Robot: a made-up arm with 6 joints.
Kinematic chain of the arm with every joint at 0, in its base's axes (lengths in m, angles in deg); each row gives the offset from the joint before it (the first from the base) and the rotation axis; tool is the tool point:
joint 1: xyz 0 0 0.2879 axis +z
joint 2: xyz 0 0 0 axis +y
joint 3: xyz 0 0 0.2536 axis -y
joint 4: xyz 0 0 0 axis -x
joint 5: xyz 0.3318 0 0 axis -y
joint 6: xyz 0 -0.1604 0 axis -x
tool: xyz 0 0 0
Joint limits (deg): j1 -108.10..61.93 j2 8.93..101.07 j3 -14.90..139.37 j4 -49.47..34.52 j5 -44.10..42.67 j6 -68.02..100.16
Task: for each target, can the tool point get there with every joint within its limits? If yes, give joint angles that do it. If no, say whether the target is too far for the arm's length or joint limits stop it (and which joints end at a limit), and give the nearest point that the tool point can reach.
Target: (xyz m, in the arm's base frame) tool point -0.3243 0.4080 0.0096
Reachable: no: joint limits stop it (at a limit: joint 1, joint 2, joint 3) | nearest point -0.1173 0.0294 -0.0128 | short by 0.432 m
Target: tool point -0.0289 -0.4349 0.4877
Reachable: yes | joints -73.32 17.33 1.60 17.98 -13.20 -2.34
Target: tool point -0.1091 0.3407 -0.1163
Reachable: no: joint limits stop it (at a limit: joint 1, joint 2, joint 3, joint 4) | nearest point -0.0972 0.0381 -0.0057 | short by 0.322 m
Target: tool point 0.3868 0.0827 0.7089
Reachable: yes | joints 35.90 62.05 125.24 4.76 -34.09 81.00
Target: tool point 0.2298 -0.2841 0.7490
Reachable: yes | joints -27.22 17.88 69.21 -23.11 -5.46 -26.71
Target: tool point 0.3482 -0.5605 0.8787
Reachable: no: too far | nearest point 0.2422 -0.3898 0.6988 | short by 0.270 m
